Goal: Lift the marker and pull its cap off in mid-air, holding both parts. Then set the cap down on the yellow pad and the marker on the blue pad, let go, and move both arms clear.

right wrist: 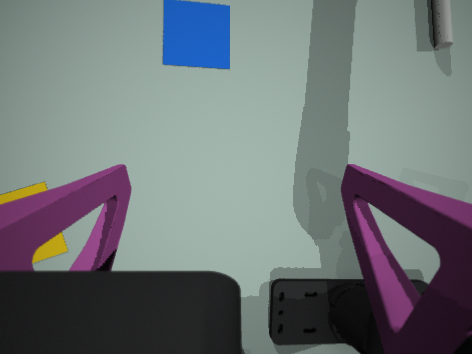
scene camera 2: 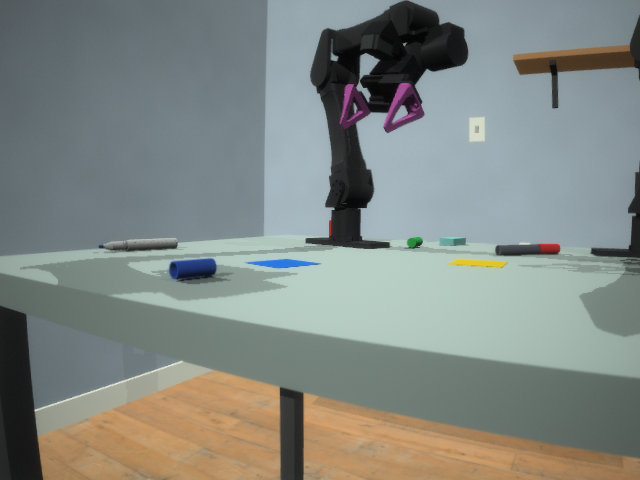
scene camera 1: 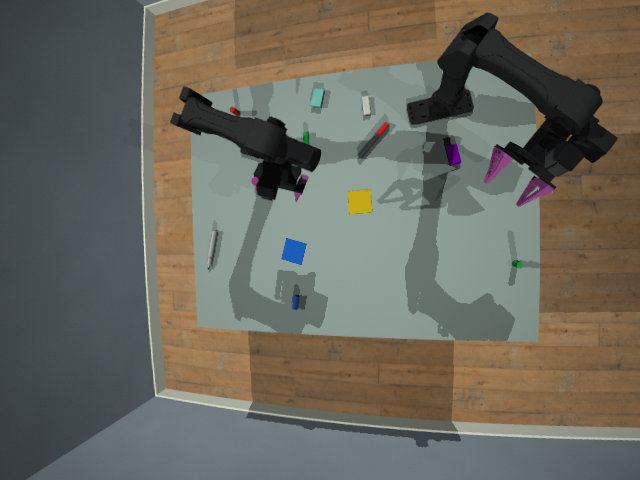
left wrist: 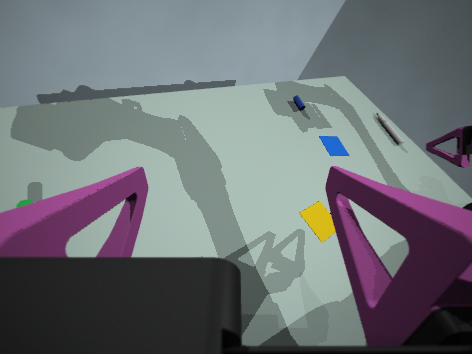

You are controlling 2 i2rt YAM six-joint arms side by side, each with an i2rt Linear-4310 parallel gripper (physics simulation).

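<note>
The marker, dark grey with a red cap on one end, lies flat on the table. The yellow pad and the blue pad carry nothing. My left gripper is open and empty, raised at the table's right side in scene camera 1. My right gripper is open and empty, high above the table, left of the marker; its arm partly hides it in scene camera 1.
A light grey pen lies at the left. A blue tube lies below the blue pad in scene camera 1. A green cylinder, teal block, white block and purple block lie around the marker.
</note>
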